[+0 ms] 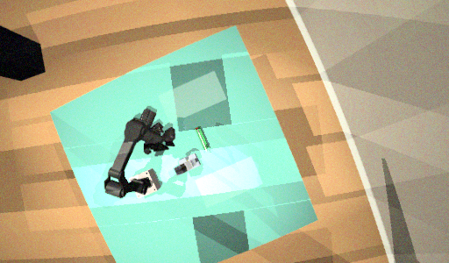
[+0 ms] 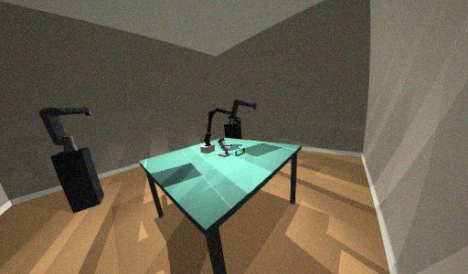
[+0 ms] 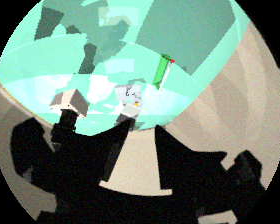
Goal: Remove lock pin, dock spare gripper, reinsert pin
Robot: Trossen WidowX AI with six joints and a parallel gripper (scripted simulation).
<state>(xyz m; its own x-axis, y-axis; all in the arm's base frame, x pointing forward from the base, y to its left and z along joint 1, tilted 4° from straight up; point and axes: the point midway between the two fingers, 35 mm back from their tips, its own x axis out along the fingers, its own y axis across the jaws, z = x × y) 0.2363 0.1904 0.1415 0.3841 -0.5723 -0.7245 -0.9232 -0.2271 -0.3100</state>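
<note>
Right now my gripper tip is 130 mm short of the green bar and 190 mm above it. Round my gripper tip: spare gripper: 20 mm ahead, 120 mm to the right, 90 mm below; grey mount: 30 mm ahead, 120 mm to the right, 160 mm below.
</note>
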